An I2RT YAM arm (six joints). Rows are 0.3 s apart.
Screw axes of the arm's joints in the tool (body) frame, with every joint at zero. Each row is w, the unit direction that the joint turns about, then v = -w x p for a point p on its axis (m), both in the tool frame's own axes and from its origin. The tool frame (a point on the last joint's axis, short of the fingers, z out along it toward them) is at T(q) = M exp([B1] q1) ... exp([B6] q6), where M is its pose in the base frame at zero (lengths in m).
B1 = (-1, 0, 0, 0, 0.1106, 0)
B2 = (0, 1, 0, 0.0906, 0, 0.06)
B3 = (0, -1, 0, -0.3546, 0, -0.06)
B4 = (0, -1, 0, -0.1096, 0, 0)
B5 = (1, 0, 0, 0, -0.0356, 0)
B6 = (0, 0, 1, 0, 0, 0)
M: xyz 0.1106 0 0.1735 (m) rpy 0 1.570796 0 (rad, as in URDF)
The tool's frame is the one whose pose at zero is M.
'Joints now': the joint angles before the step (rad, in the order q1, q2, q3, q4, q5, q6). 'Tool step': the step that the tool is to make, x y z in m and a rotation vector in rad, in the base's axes. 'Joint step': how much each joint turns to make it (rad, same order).
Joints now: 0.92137, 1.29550, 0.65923, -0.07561, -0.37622, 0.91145
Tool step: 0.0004, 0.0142, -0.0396, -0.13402, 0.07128, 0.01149
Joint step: 0.03398, 0.16213, 0.00033, 0.01176, 0.03119, 0.00058
